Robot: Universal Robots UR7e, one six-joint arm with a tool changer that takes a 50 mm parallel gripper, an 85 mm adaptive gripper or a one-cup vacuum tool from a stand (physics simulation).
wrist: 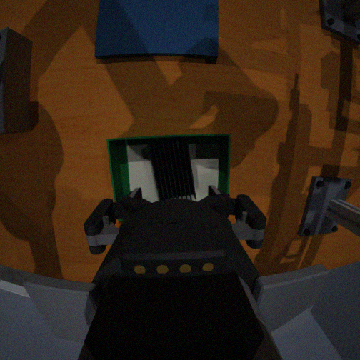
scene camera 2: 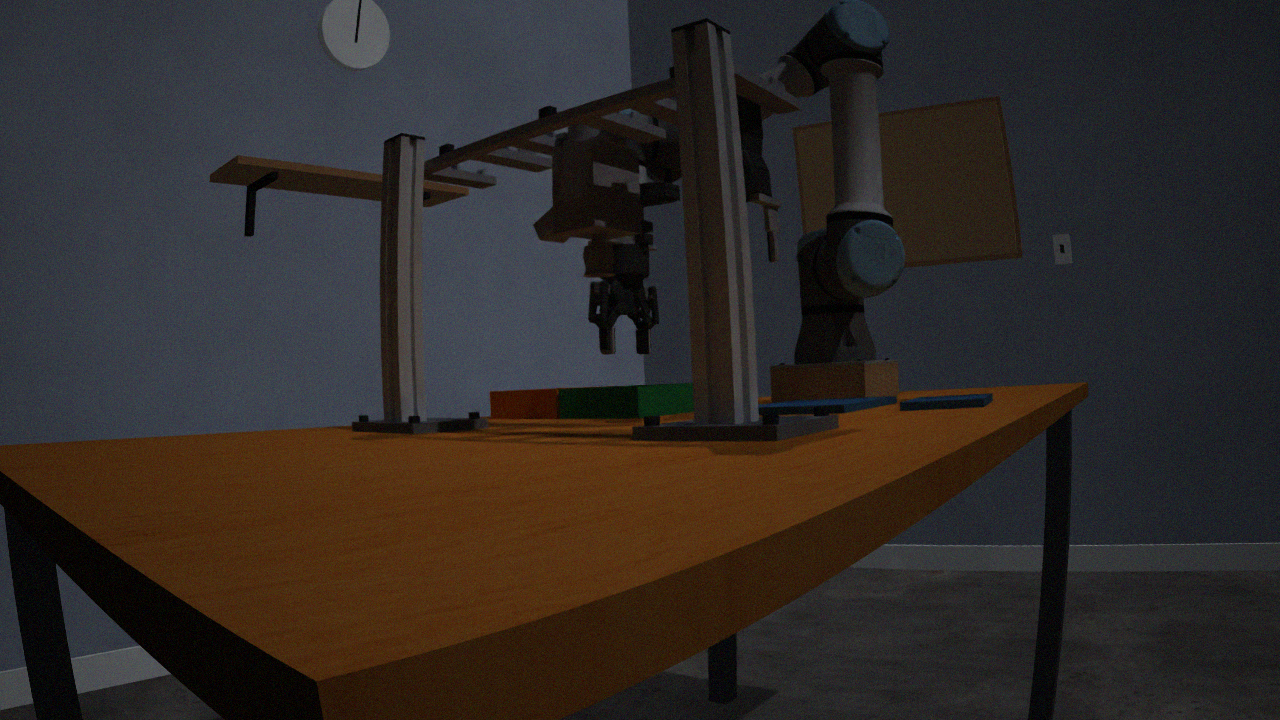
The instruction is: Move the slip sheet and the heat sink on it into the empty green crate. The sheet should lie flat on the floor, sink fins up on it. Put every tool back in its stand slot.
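Note:
The green crate stands on the table, with the white slip sheet flat on its floor. The black heat sink lies on the sheet inside the crate, slightly turned, with its long parallel fins facing up. Its near end is partly hidden by the gripper body. My gripper is the adaptive one; it is open and empty, with its fingers pointing down above the crate and clear of the heat sink. The crate's near side is hidden in the wrist view.
The tool stand has two upright posts and a high rail, with a tool hanging near its right end. A stand foot is right of the crate in the wrist view. An orange crate adjoins the green one. A blue plate lies beyond it.

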